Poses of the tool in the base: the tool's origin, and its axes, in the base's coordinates. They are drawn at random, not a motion.
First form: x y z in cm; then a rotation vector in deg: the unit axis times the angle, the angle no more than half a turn.
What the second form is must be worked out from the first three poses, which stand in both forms.
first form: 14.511, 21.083, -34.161, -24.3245, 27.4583, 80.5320
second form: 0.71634, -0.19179, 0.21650, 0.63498, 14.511, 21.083, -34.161
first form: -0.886, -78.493, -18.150, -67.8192, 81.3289, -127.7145
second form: 0.12268, -0.40569, 0.48651, -0.76398, -0.886, -78.493, -18.150
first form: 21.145, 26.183, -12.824, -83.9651, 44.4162, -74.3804
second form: 0.49511, -0.60467, 0.31986, -0.53565, 21.145, 26.183, -12.824
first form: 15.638, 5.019, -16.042, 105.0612, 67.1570, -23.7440
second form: 0.44673, 0.74052, 0.47335, -0.16736, 15.638, 5.019, -16.042
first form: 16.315, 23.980, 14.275, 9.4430, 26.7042, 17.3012
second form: 0.95835, 0.08126, 0.22979, 0.14888, 16.315, 23.980, 14.275
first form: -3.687, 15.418, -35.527, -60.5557, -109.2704, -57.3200
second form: 0.36284, -0.41054, -0.74080, -0.38860, -3.687, 15.418, -35.527
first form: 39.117, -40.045, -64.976, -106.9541, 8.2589, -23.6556
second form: 0.57465, -0.79683, 0.06153, -0.17624, 39.117, -40.045, -64.976
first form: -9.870, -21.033, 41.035, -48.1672, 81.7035, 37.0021
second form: 0.63063, -0.36718, 0.62283, 0.28207, -9.870, -21.033, 41.035
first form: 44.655, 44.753, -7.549, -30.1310, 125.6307, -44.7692
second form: 0.36869, -0.20484, 0.85409, -0.30436, 44.655, 44.753, -7.549
